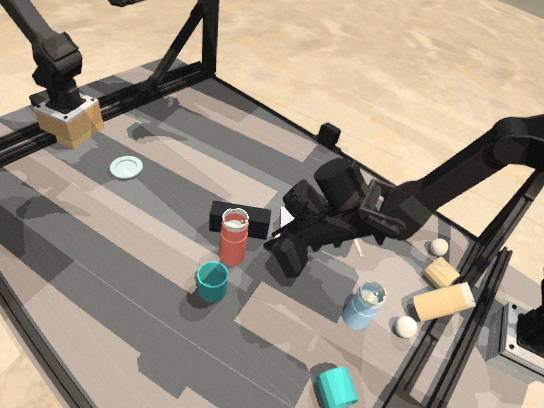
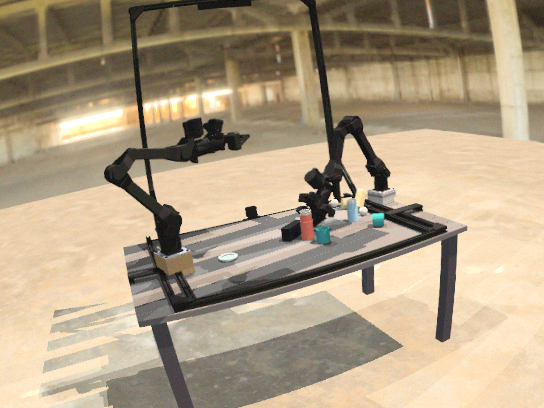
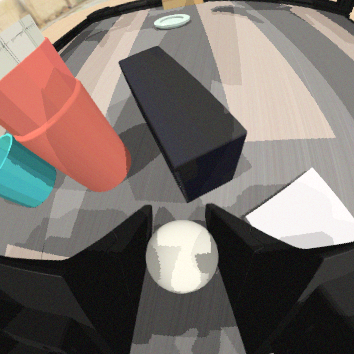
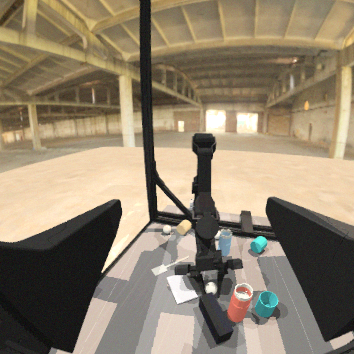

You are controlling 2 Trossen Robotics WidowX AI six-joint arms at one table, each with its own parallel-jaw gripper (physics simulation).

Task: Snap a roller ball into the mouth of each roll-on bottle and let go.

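Frame: origin at the left arm's base, x right, y ahead, z up, level; centimetres.
Seen in the pictures: left gripper, fingertip midpoint: [image 1: 268,240] [image 3: 178,210] [image 4: 211,298]; right gripper, fingertip midpoint: [image 2: 241,135] [image 4: 194,205]; left arm's base, link origin: [image 1: 534,337] [image 2: 381,189]; right arm's base, link origin: [image 1: 65,103] [image 2: 171,251].
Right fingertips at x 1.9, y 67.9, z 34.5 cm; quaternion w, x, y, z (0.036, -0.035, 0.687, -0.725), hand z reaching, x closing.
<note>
Pixels of each thing's middle, then the offset from my right fingertips to it.
- red bottle, body centre: [image 3: 61,122] [image 1: 233,237] [image 4: 239,302] [image 2: 306,224] dx -11.6, dy -15.4, dz -35.0 cm
- blue bottle, body centre: [image 1: 364,305] [image 4: 224,241] [image 2: 352,210] dx -10.9, dy -39.6, dz -35.8 cm
- orange bottle, body centre: [image 1: 444,301] [image 2: 359,199] dx -2.9, dy -51.9, dz -35.6 cm
- white roller ball, body centre: [image 3: 181,254] [image 4: 210,288] dx -5.3, dy -22.1, dz -38.5 cm
- more ball, body centre: [image 1: 439,247] [image 4: 166,228] dx +11.9, dy -49.7, dz -38.5 cm
- black block, body centre: [image 3: 170,112] [image 1: 240,220] [image 4: 213,316] [image 2: 293,230] dx -5.7, dy -13.2, dz -37.8 cm
- white card, body centre: [image 3: 326,253] [image 4: 180,286] dx +3.2, dy -23.0, dz -40.0 cm
- upright teal cup, body centre: [image 3: 16,172] [image 1: 212,282] [image 4: 265,303] [image 2: 323,234] dx -19.4, dy -16.4, dz -37.8 cm
- tipped teal cup, body centre: [image 1: 336,389] [image 2: 378,219] [image 4: 258,244] dx -24.5, dy -40.9, dz -37.9 cm
- orange cap, body centre: [image 1: 441,274] [image 4: 183,226] dx +4.8, dy -51.1, dz -37.9 cm
- pale plate, body centre: [image 1: 126,167] [image 3: 171,21] [image 2: 228,257] dx -5.9, dy +15.3, dz -39.8 cm
The red bottle [image 1: 233,252] [image 2: 306,227] [image 3: 95,150] [image 4: 239,307] and the blue bottle [image 1: 359,314] [image 2: 352,211] [image 4: 225,243] stand upright, their mouths without a ball. The orange bottle [image 1: 440,302] lies on its side. My left gripper [image 1: 271,240] [image 3: 178,210] is shut on a white roller ball [image 3: 182,256] [image 4: 211,288], low over the table beside the red bottle; both fingers touch the ball. Another ball [image 1: 405,327] [image 2: 363,211] lies between the blue and orange bottles, and one more ball [image 1: 439,247] [image 4: 166,229] lies near the far edge. My right gripper [image 2: 244,141] is open and empty, high over the table.
A black block [image 1: 217,218] [image 3: 180,120] [image 4: 215,320] lies beside the red bottle, near a white card [image 3: 305,215] [image 4: 182,289]. An upright teal cup [image 1: 212,285], a tipped teal cup [image 1: 337,388], an orange cap [image 1: 441,273] and a pale plate [image 1: 126,167] are on the table.
</note>
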